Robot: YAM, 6 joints.
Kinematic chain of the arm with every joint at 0, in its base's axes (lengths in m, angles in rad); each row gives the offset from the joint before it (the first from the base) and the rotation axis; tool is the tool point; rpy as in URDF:
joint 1: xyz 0 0 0.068 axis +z
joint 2: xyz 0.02 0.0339 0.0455 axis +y
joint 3: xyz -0.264 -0.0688 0 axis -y
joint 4: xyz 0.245 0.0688 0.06 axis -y
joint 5: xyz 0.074 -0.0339 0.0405 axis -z
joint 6: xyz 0.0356 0 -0.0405 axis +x
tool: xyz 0 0 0 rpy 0 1.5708 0
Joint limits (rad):
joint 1: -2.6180..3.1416
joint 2: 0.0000..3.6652
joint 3: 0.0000..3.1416
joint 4: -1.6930..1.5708
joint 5: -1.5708..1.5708
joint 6: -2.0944..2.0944
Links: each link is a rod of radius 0.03 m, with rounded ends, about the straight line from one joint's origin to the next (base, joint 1, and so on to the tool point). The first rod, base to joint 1, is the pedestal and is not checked.
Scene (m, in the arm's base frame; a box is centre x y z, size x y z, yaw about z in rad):
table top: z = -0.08
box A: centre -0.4 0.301 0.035 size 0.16 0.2 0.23 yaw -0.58
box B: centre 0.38 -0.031 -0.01 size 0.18 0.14 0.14 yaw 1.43
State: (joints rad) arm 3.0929 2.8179 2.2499 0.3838 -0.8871 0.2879
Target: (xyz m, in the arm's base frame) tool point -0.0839 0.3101 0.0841
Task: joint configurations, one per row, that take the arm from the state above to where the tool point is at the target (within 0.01 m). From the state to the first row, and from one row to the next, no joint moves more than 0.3 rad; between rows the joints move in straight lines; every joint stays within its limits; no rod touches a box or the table.
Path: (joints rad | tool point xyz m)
1: 2.9257 2.5220 2.1067 0.2812 -1.0580 0.4161 | -0.5673 0.0927 0.2106
2: 2.7584 2.2261 1.9635 0.1786 -1.2290 0.5442 | -0.4936 0.1628 0.3099
3: 2.5912 1.9302 1.8204 0.0761 -1.3999 0.6724 | -0.3959 0.2018 0.3907
4: 2.4240 1.6343 1.6772 -0.0265 -1.5708 0.8005 | -0.2893 0.2053 0.4486
5: 2.1974 1.7405 1.4156 -0.0821 -1.3657 0.6297 | -0.2572 0.2959 0.3202
6: 1.9709 1.8468 1.1540 -0.1377 -1.1606 0.4588 | -0.1774 0.3357 0.1921
7: 1.7444 1.9530 0.8924 -0.1933 -0.9555 0.2879 | -0.0839 0.3101 0.0841

